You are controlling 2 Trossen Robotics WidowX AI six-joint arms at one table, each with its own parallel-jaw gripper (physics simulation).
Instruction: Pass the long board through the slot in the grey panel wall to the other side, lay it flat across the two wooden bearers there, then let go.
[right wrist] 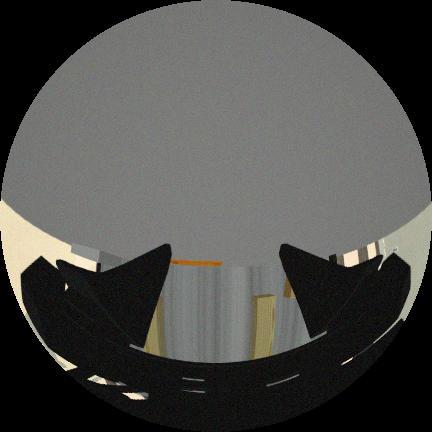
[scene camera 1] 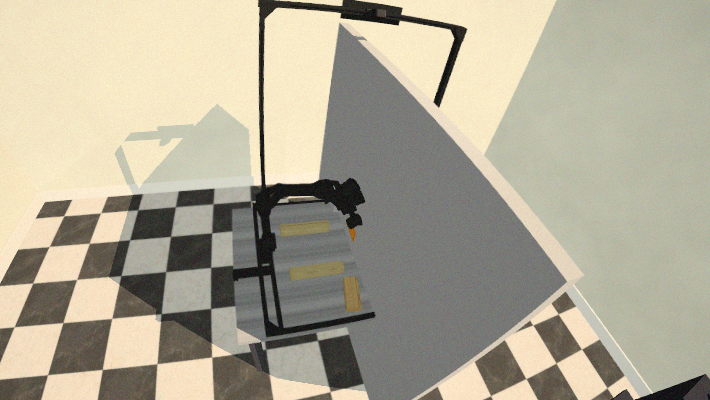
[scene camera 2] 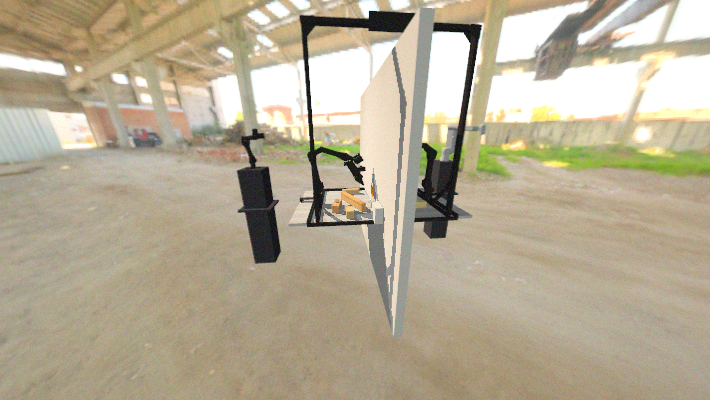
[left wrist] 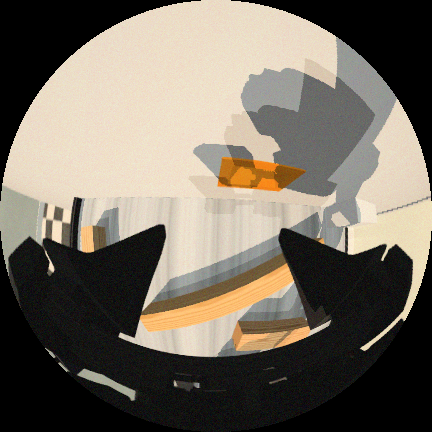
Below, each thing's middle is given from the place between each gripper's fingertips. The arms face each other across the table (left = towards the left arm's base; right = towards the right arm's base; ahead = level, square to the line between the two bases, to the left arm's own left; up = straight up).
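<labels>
The orange-framed slot (left wrist: 234, 172) is 90 mm to the right of my left hand, and it's also 50 mm below that hand and 40 mm behind it.
From my right hand, the orange-framed slot is 140 mm below, 40 mm behind and 30 mm to the left.
</labels>
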